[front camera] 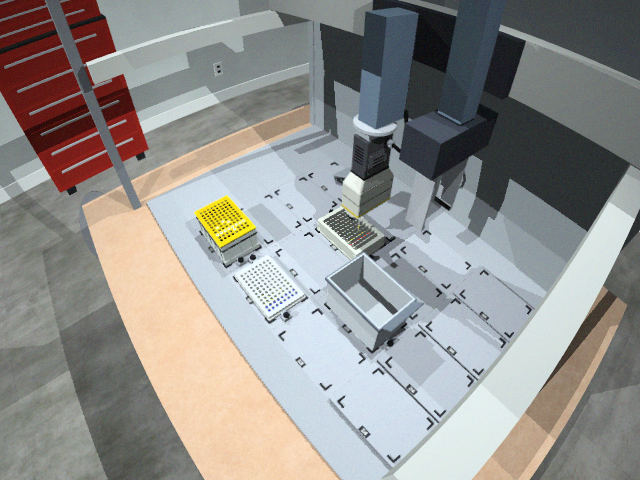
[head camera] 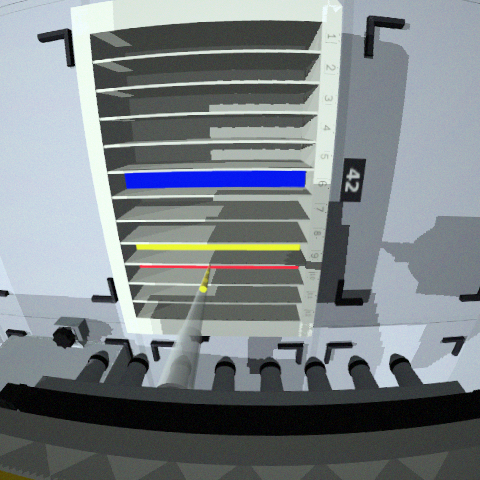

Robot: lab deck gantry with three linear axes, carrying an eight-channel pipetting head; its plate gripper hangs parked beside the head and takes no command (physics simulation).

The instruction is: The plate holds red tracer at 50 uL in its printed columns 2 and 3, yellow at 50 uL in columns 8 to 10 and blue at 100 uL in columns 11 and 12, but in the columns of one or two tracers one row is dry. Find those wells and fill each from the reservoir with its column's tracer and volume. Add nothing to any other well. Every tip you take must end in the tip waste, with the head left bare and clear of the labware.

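The pipetting head [front camera: 368, 191] hangs over the pale reservoir [front camera: 333, 240] [head camera: 98, 125]. One tip [head camera: 186, 345] is on its third nozzle from the left in the head view, with yellow liquid in its lower end, above the reservoir near channels 9 and 10; the other nozzles are bare. Blue liquid [head camera: 215, 179] lies in channel 6, yellow liquid [head camera: 250, 247] in channel 9, red liquid [head camera: 250, 267] in channel 10. The white plate [front camera: 251, 295] shows blue wells at one end; its other colours are too small to tell. The grey tip waste [front camera: 354, 317] is open-topped. The parked plate gripper [front camera: 436, 214] is open and empty.
A yellow tip rack [front camera: 225, 219] stands tall behind the plate at the left of the deck, with some pale positions. A dark gantry block [front camera: 447, 142] hangs right of the head. A pale rail [front camera: 542, 341] runs along the right side.
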